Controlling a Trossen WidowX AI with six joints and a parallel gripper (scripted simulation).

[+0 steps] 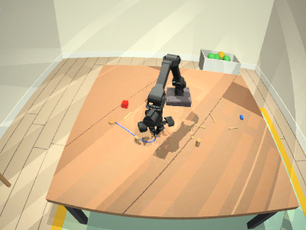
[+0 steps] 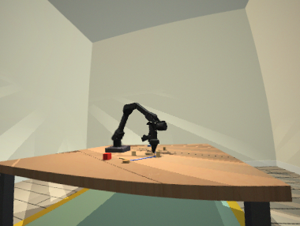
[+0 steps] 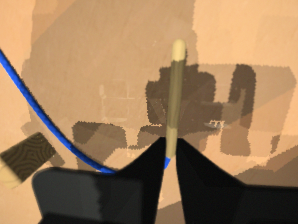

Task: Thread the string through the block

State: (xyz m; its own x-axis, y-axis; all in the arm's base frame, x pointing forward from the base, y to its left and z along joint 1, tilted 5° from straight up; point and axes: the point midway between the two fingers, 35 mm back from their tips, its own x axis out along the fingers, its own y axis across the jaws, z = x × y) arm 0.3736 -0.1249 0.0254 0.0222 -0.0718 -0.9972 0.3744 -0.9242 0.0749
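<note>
Right now the wooden block is 130 mm behind my gripper tip, 50 mm to the right of it and 10 mm above it. Round my gripper tip: round wooden button (260 mm to the right, 70 mm behind); thin wooden stick (10 mm to the right, 10 mm behind); red cube (230 mm behind, 220 mm to the right, 10 mm above).
</note>
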